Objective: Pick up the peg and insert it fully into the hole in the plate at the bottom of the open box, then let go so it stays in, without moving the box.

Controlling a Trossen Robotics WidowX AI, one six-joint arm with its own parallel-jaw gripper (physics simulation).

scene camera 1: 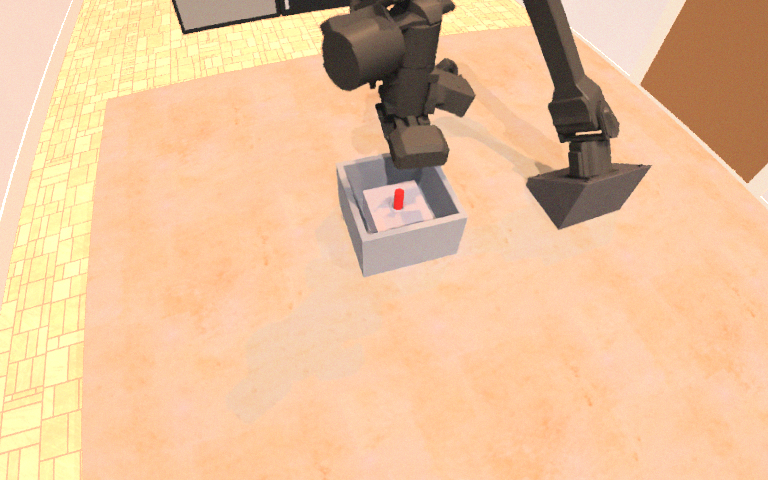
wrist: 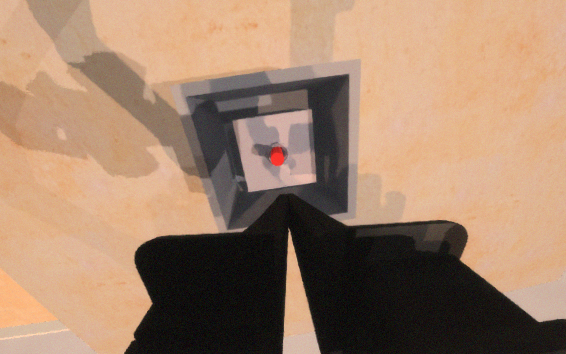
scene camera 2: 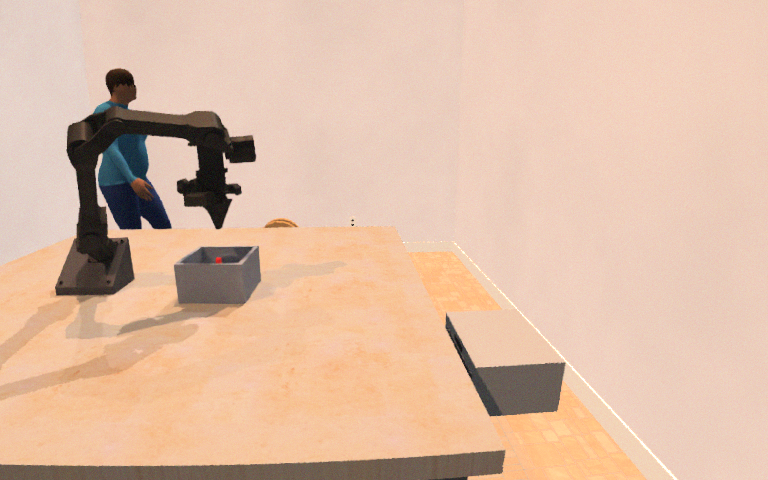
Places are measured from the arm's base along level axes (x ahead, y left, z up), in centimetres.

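Pixels of known places: gripper, between the fingertips: point(wrist: 286, 200) point(scene camera 2: 218, 229); arm's base, origin of its link: point(scene camera 1: 592, 174) point(scene camera 2: 103, 251).
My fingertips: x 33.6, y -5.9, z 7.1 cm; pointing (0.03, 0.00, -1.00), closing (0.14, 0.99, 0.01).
Observation:
For each thing: its middle in the pictures, then the offset to it from my fingertips. Level surfaces: height alone.
- red peg, middle of its body: point(wrist: 276, 150) point(scene camera 1: 397, 208) point(scene camera 2: 220, 273) dx -0.7, dy -0.2, dz -11.4 cm
- pale plate, middle of its body: point(wrist: 277, 149) point(scene camera 1: 396, 214) dx -0.6, dy -0.1, dz -12.8 cm
- open grey box, middle of its body: point(wrist: 277, 152) point(scene camera 1: 397, 208) point(scene camera 2: 220, 273) dx -0.6, dy -0.1, dz -11.3 cm
- table, height of its surface: dz -16.2 cm
The red peg point(scene camera 1: 398, 199) point(scene camera 2: 218, 260) point(wrist: 277, 156) stands about upright at the hole in the pale plate point(scene camera 1: 380, 217) point(wrist: 255, 177), with its upper part showing above the plate. How deep it sits is hidden. The plate lies inside the open grey box point(scene camera 1: 410, 247) point(scene camera 2: 210, 284) point(wrist: 354, 140), turned slightly relative to the walls in the wrist view. My gripper point(scene camera 2: 219, 227) point(wrist: 286, 200) is shut and empty, pointing down above the box, apart from the peg. In scene camera 1 its fingertips are hidden behind the gripper's own body.
The box walls rise around the plate and above the peg. The arm's base point(scene camera 1: 589, 195) point(scene camera 2: 96, 274) stands on the table point(scene camera 1: 226, 339) point(scene camera 2: 317, 384) beside the box. A grey block-shaped unit point(scene camera 2: 509, 345) is beyond the table edge. A person point(scene camera 2: 127, 155) stands behind the arm.

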